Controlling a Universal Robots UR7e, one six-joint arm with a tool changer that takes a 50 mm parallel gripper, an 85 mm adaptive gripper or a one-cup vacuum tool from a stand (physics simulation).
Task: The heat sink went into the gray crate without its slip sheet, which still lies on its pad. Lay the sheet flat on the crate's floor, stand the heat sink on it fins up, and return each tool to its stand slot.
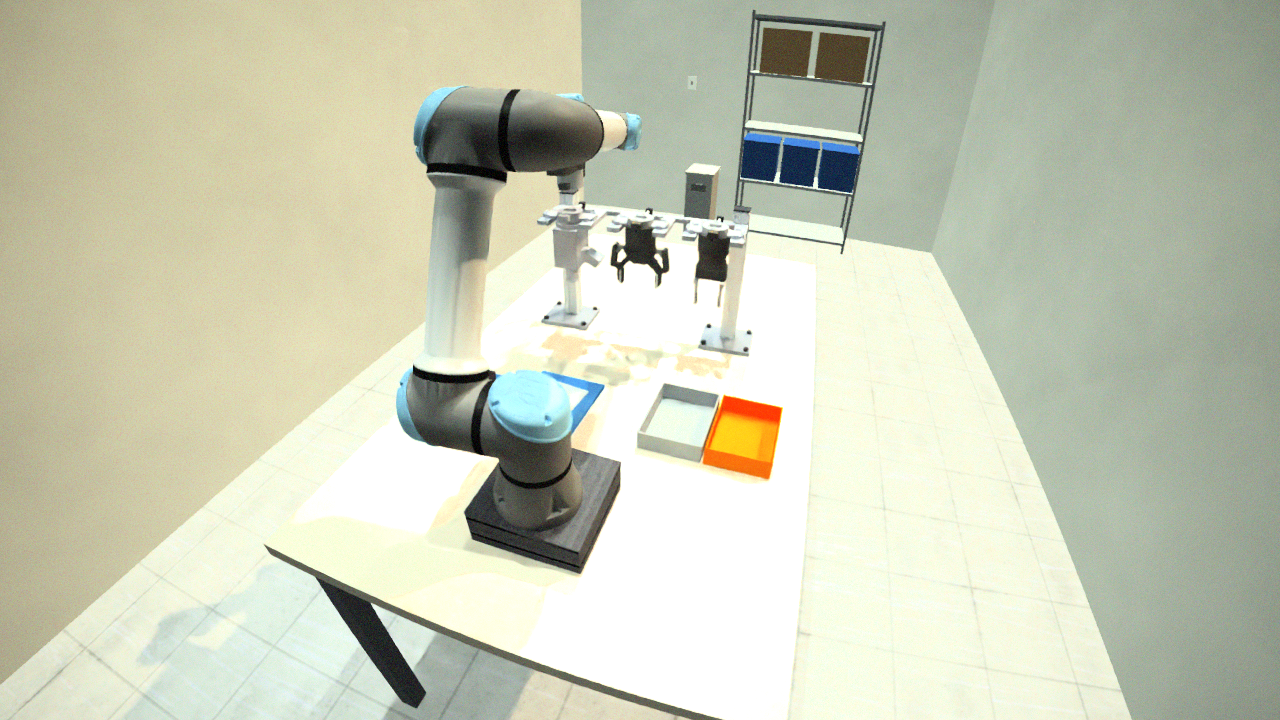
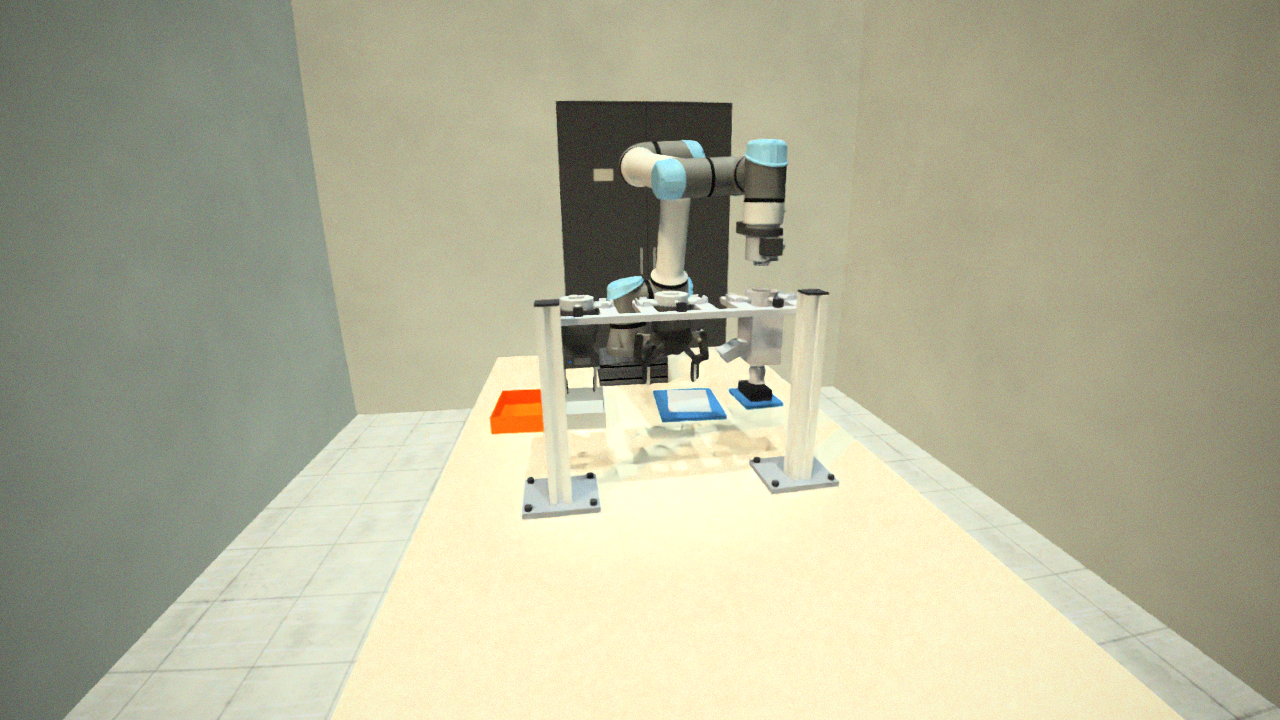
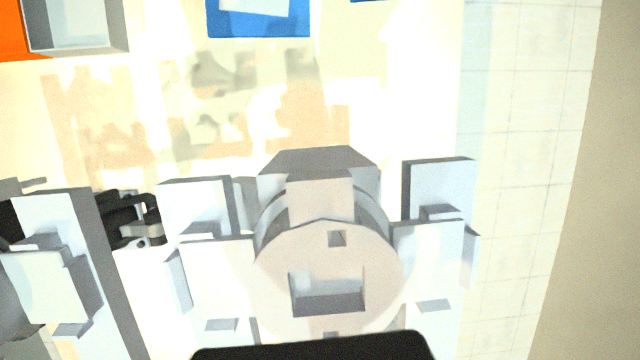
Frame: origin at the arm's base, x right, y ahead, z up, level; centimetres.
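Seen in the pictures: arm's base, origin of the base link: (image 1: 538, 494) (image 2: 630, 350).
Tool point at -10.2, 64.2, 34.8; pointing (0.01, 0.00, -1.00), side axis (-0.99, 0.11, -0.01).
Note:
Pixels of each thing's middle, then the offset from my tool point to it, as dx, dy, dz. "pt": a spot on its surface instead.
- vacuum tool, body centre: (image 3: 305, 207) (image 2: 753, 336) (image 1: 574, 245) +0.7, -0.3, -15.2
- white slip sheet, body centre: (image 2: 688, 400) +2.4, -32.1, -40.8
- larger blue pad, surface spot: (image 3: 257, 29) (image 2: 693, 415) pt +4.7, -22.0, -41.0
- black block, body centre: (image 2: 754, 389) -16.8, -30.6, -39.4
- smaller blue pad, surface spot: (image 2: 771, 402) pt -18.5, -23.9, -40.9
- gray crate, body centre: (image 1: 712, 427) (image 2: 551, 408) +39.0, -35.0, -39.8
The arm's bare tool coupling (image 1: 570, 183) (image 2: 761, 261) carries no tool and hangs above the vacuum tool (image 1: 571, 243) (image 2: 760, 338) (image 3: 327, 280), which sits in its stand slot. The adaptive gripper (image 1: 640, 240) (image 2: 671, 340) hangs in the middle slot with its fingers apart; the parallel gripper (image 1: 712, 257) hangs in the slot beyond it. The white slip sheet (image 2: 689, 400) (image 3: 255, 6) lies on the larger blue pad (image 2: 689, 416) (image 3: 257, 29). A black block (image 2: 754, 391), apparently the heat sink, stands on a smaller blue pad (image 2: 771, 402). The gray crate (image 1: 666, 445) (image 3: 118, 25) shows no heat sink or sheet.
An orange crate (image 1: 738, 465) (image 2: 519, 420) stands beside the gray crate. The stand's two posts (image 1: 733, 286) (image 2: 553, 402) and its crossbar (image 2: 626, 317) rise from the table. A tall shelf rack (image 1: 872, 85) stands against the far wall.

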